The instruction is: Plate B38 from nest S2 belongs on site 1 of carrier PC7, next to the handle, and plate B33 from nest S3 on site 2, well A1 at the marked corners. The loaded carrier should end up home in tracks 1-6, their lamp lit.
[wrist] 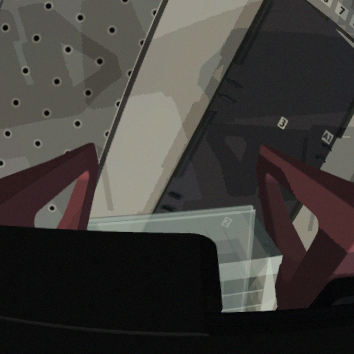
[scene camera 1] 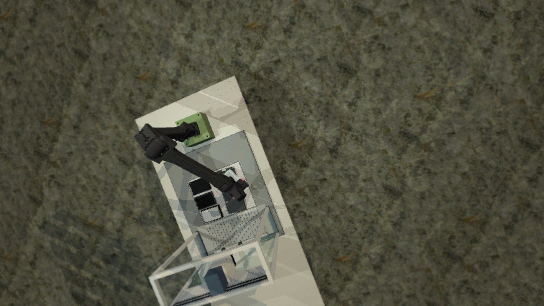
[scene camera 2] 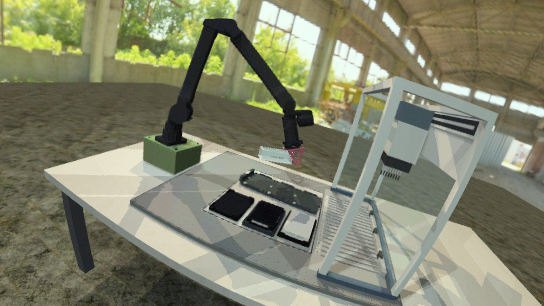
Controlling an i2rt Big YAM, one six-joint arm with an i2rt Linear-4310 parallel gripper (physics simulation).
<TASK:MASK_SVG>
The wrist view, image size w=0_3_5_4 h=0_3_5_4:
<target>my gripper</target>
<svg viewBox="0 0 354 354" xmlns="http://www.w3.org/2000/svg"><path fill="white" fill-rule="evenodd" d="M0 178L0 354L354 354L354 183L303 163L271 146L261 144L256 162L256 175L266 232L282 254L274 285L277 310L221 312L222 299L217 249L215 243L209 237L197 233L86 230L98 171L98 160L93 142L88 142L48 161ZM277 181L317 218L318 230L307 251L289 218ZM76 179L66 209L56 228L34 227L36 212Z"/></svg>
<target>clear well plate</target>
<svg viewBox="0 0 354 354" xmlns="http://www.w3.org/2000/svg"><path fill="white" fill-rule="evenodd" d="M272 310L275 297L274 285L282 254L255 216L255 208L251 203L89 217L86 230L197 233L209 237L215 243L217 249L222 299L221 312Z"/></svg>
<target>black carrier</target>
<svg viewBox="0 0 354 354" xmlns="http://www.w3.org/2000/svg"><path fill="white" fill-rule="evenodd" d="M277 181L287 213L292 222L303 204ZM329 17L324 19L304 0L263 0L152 212L251 203L255 208L255 216L265 229L256 175L256 162L261 144L271 146L303 163L320 169L322 163L325 162L328 152L331 151L337 137L341 138L354 113L354 48L335 30L337 25Z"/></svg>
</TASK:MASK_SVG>
